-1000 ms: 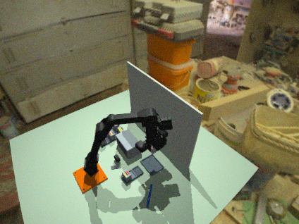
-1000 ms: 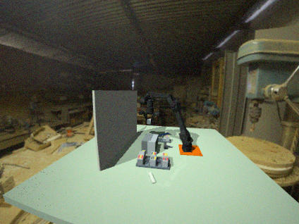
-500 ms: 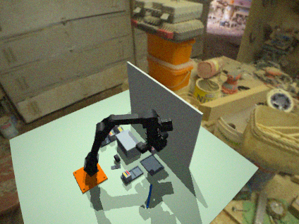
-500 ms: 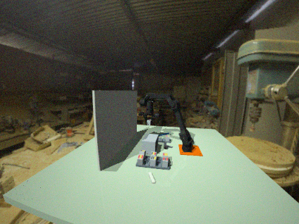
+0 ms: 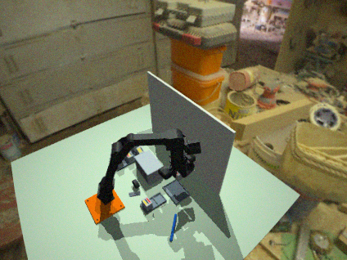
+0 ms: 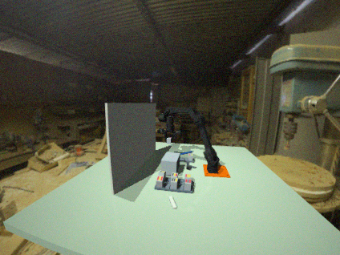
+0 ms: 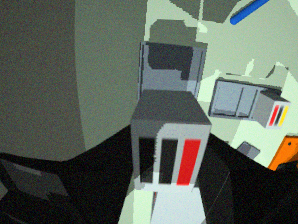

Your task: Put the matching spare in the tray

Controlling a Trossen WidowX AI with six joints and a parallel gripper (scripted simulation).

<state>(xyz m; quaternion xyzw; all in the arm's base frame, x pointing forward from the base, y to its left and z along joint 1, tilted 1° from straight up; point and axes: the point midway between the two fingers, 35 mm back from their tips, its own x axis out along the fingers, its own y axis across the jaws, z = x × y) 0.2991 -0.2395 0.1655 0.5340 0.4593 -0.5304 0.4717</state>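
Right now my gripper tip is 14 cm above the grey tray. From my gripper tip the other things lie so: blue pen (16 cm behind, 13 cm to the right, 14 cm below); grey spare (2 cm above); tall grey panel (20 cm ahead, 16 cm to the left, 8 cm above).
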